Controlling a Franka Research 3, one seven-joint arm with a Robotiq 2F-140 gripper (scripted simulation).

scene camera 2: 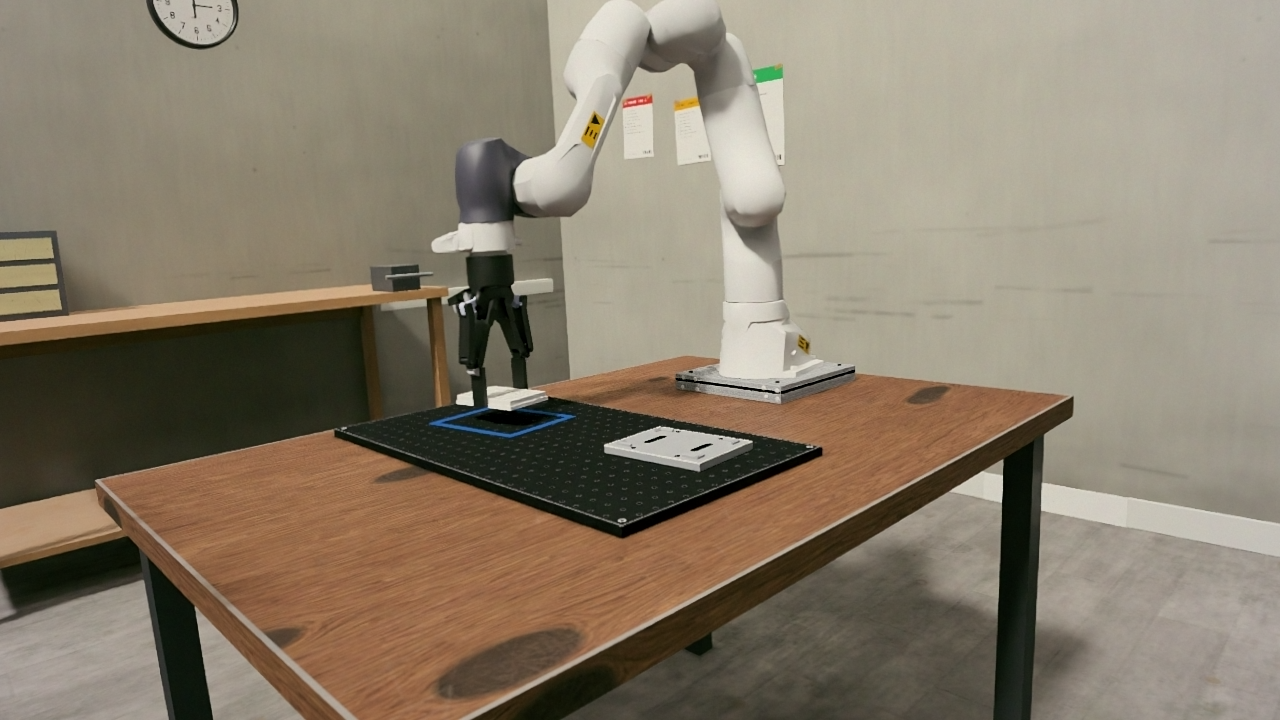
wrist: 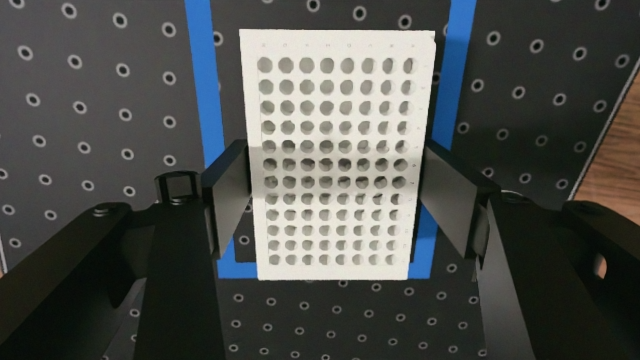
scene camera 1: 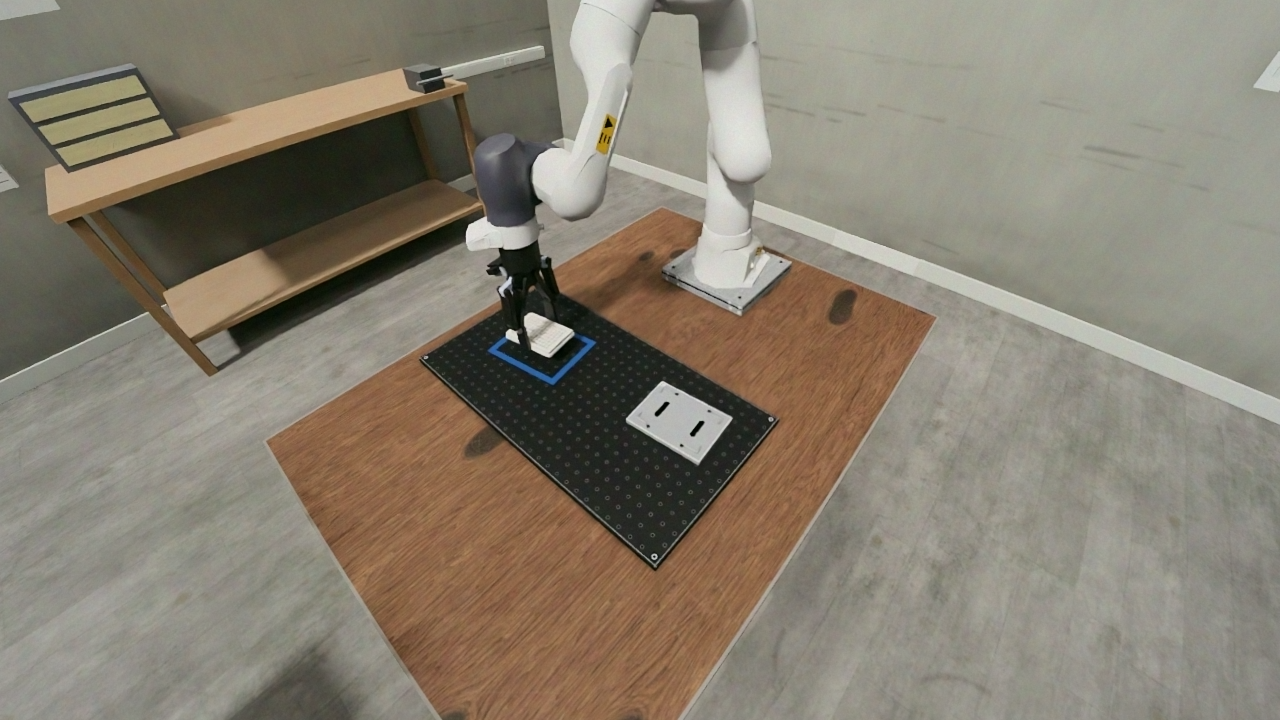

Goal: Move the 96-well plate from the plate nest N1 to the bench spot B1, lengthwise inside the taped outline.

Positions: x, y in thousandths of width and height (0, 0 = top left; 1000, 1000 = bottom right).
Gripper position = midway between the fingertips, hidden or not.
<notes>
In view: my gripper (scene camera 2: 392, 558), a white 96-well plate (scene camera 1: 428, 469) and a grey plate nest (scene camera 1: 528, 588).
The white 96-well plate is seen too in scene camera 2 (scene camera 2: 393, 553) and in the wrist view (wrist: 526, 554). My gripper also shows in the wrist view (wrist: 521, 457) and in scene camera 1 (scene camera 1: 422, 466). The grey plate nest also shows in scene camera 2 (scene camera 2: 528, 616).
</notes>
